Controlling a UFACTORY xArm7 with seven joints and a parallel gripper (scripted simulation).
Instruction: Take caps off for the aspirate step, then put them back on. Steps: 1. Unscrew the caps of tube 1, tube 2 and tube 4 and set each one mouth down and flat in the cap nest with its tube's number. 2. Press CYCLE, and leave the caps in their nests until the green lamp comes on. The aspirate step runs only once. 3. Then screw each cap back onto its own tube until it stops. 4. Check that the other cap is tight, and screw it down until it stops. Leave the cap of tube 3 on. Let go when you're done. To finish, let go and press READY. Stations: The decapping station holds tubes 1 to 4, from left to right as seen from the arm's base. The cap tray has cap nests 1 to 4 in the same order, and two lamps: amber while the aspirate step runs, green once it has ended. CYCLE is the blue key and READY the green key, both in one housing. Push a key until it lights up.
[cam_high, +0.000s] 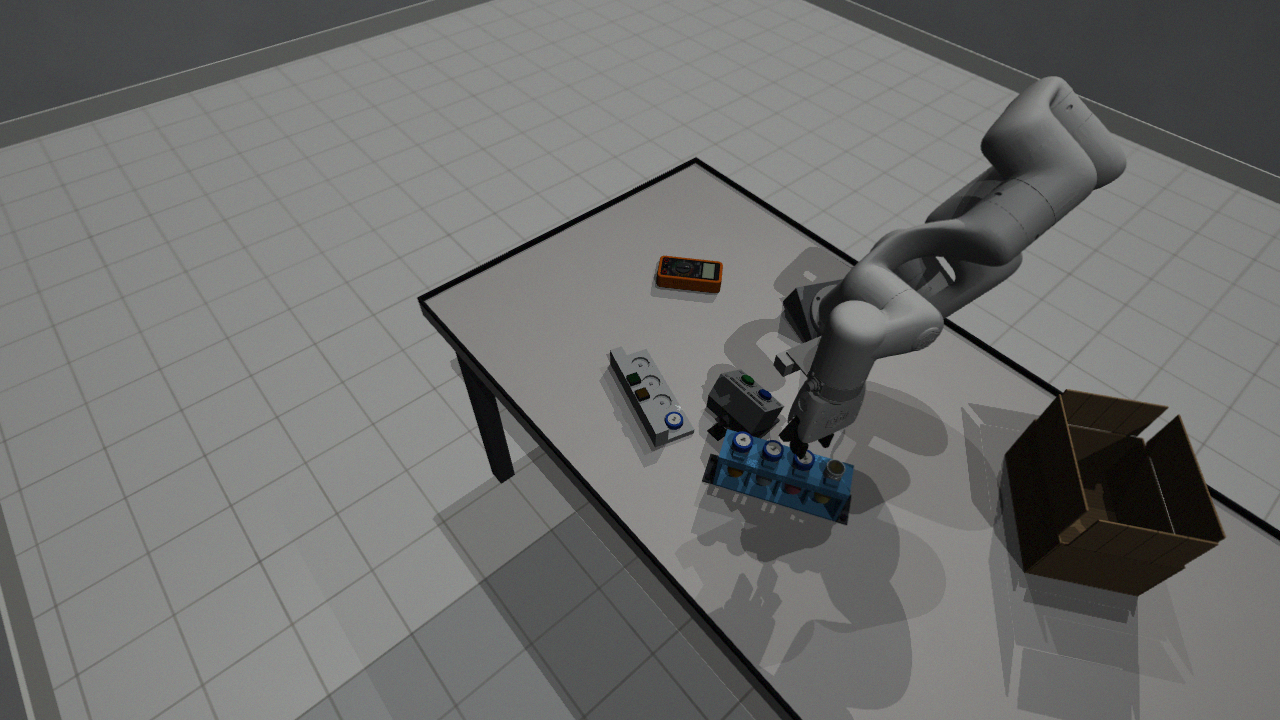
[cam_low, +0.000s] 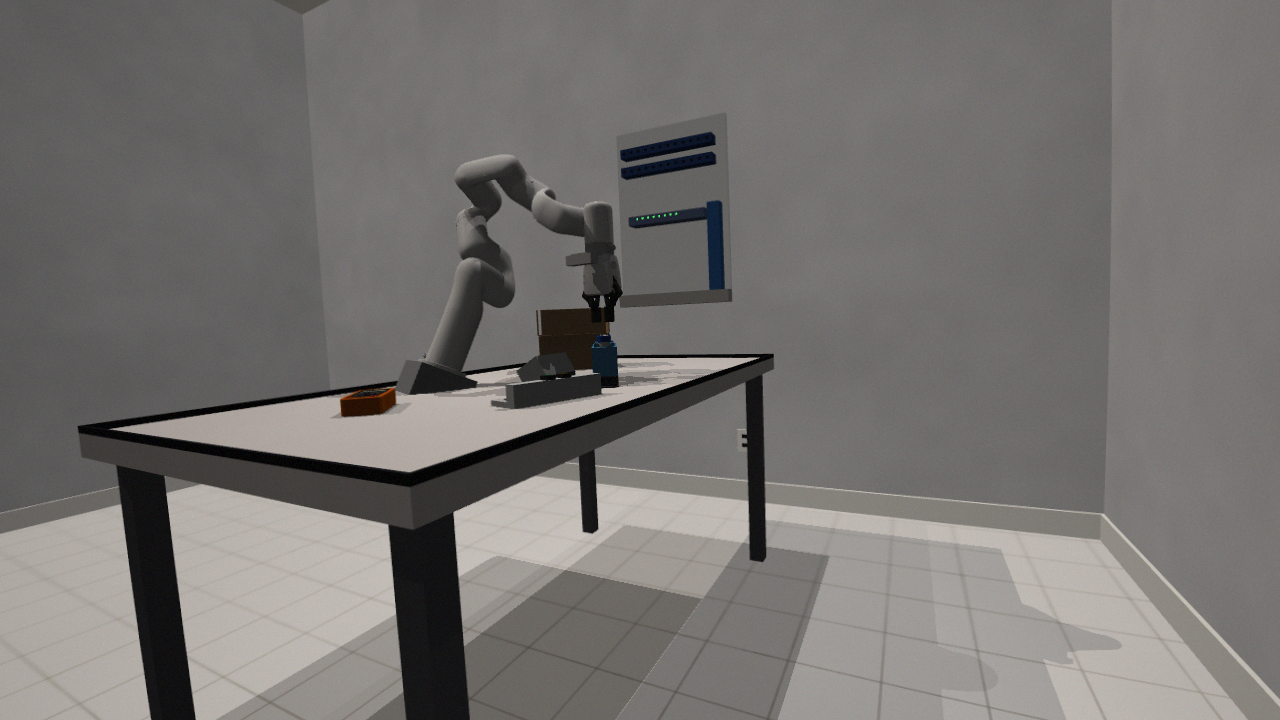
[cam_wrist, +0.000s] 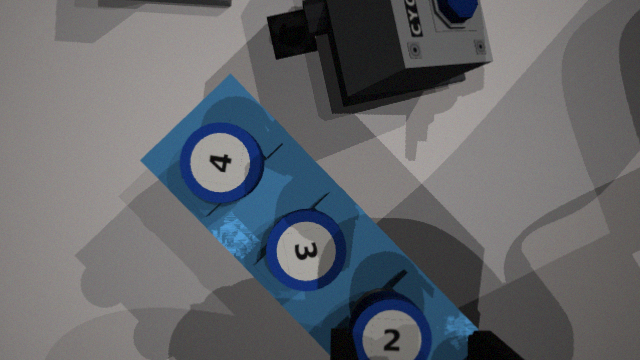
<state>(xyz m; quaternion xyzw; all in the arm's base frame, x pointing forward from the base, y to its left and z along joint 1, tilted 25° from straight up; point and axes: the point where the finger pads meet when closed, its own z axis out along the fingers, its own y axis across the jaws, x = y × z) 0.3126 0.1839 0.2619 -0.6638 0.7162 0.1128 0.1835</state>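
Right now my hand is 6 cm above the cap 2. Round my hand: cap 3: 3 cm ahead, 4 cm to the right, 6 cm below; blue key: 5 cm behind, 16 cm to the right, 11 cm below; cap 4: 7 cm ahead, 8 cm to the right, 6 cm below.
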